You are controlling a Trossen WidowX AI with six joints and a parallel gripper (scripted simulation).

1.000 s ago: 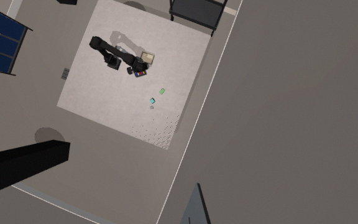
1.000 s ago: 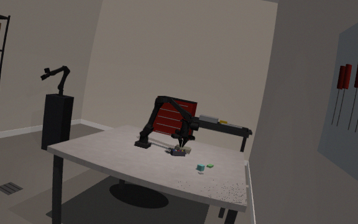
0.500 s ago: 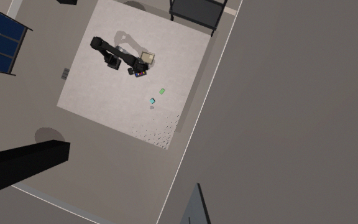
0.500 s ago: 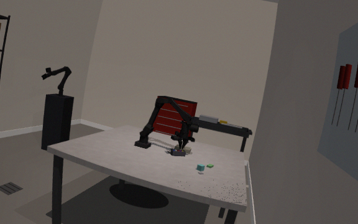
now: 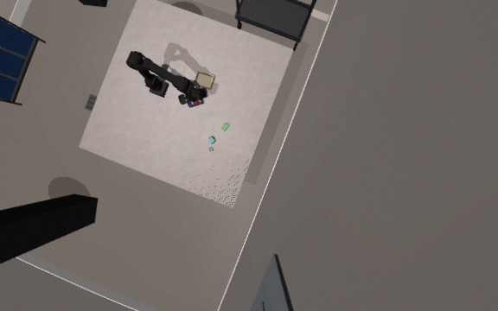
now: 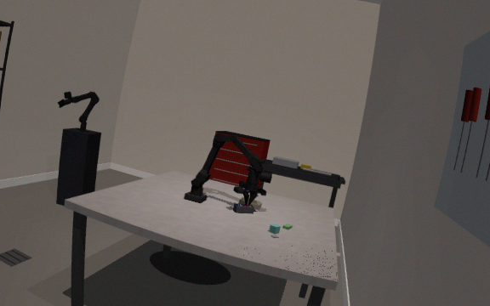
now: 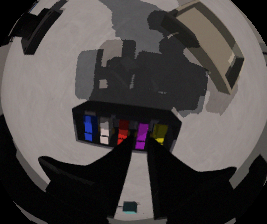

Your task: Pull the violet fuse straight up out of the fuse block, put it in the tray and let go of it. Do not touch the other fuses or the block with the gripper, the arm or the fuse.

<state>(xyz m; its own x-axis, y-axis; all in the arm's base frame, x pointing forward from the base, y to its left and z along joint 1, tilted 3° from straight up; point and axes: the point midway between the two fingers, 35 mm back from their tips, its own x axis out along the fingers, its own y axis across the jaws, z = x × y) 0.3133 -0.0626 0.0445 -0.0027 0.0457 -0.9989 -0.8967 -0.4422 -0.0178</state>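
Right now my gripper tip is 2 cm above the violet fuse. Round my gripper tip: cyan cube 15 cm ahead, 27 cm to the right, 3 cm below; green block 23 cm ahead, 15 cm to the right, 4 cm below; tan tray 2 cm ahead, 17 cm to the left, 4 cm below.
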